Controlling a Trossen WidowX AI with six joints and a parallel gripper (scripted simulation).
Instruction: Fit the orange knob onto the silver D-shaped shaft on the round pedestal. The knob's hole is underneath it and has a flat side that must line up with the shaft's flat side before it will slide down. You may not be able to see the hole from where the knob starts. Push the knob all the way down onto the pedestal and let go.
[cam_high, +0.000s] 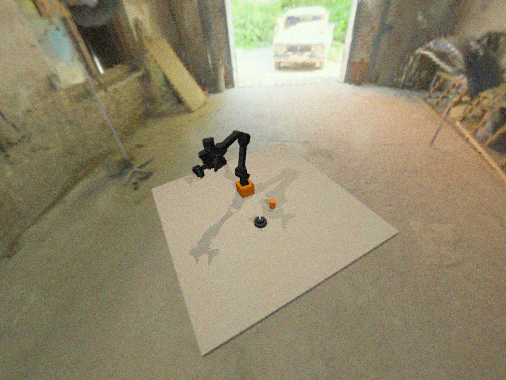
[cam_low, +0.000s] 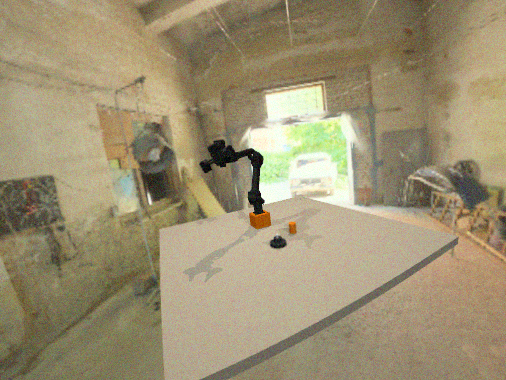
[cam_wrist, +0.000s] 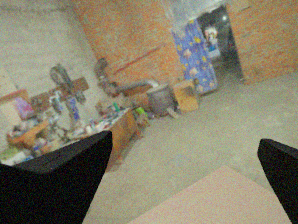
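Right now my gripper tip is 44 cm above the orange knob, 39 cm to the right of it and 7 cm past it. The rest, counted from my gripper tip: round black pedestal (45 cm below, 26 cm to the left, 3 cm ahead).
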